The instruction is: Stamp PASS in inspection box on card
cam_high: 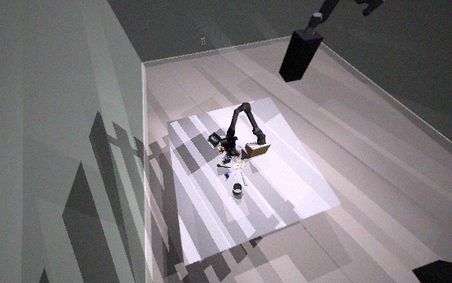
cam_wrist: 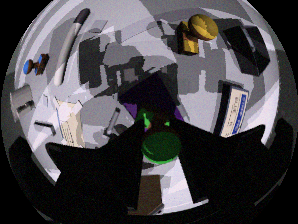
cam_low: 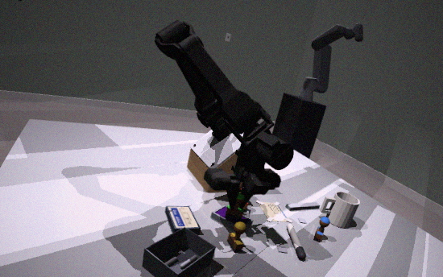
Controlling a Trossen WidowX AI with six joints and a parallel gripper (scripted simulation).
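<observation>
The green-knobbed stamp lies right at my gripper tip. Also, from my gripper tip: yellow-knobbed stamp 9 cm ahead, 4 cm to the right, 2 cm below; purple ink pad 4 cm below; red-knobbed stamp 6 cm behind, 5 cm to the left, 2 cm below.
</observation>
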